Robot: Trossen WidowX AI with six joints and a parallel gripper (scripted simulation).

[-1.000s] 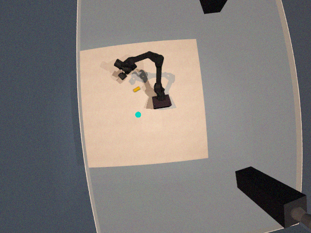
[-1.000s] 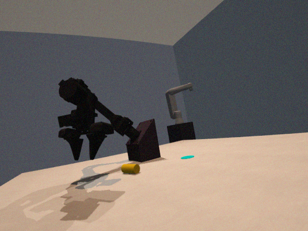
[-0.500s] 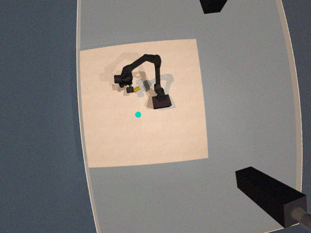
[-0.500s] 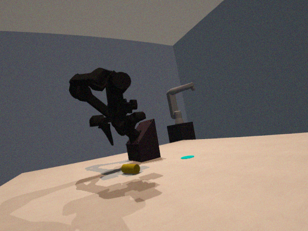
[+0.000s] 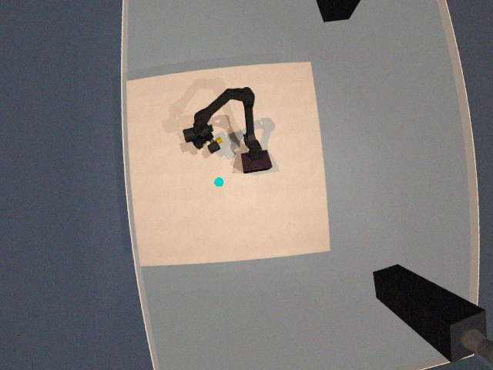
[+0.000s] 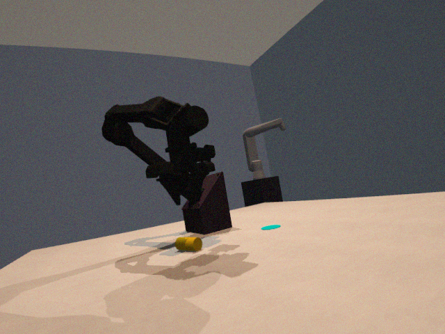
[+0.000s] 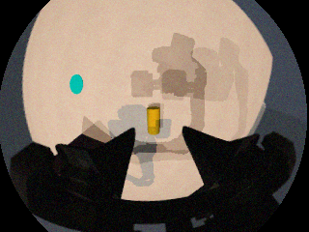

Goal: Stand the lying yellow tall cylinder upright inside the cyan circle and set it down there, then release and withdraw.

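My gripper tip is 10 cm above the yellow tall cylinder, 3 cm past it and 1 cm to the left of it. Round my gripper tip: cyan circle 25 cm to the left, 12 cm below, 2 cm ahead.
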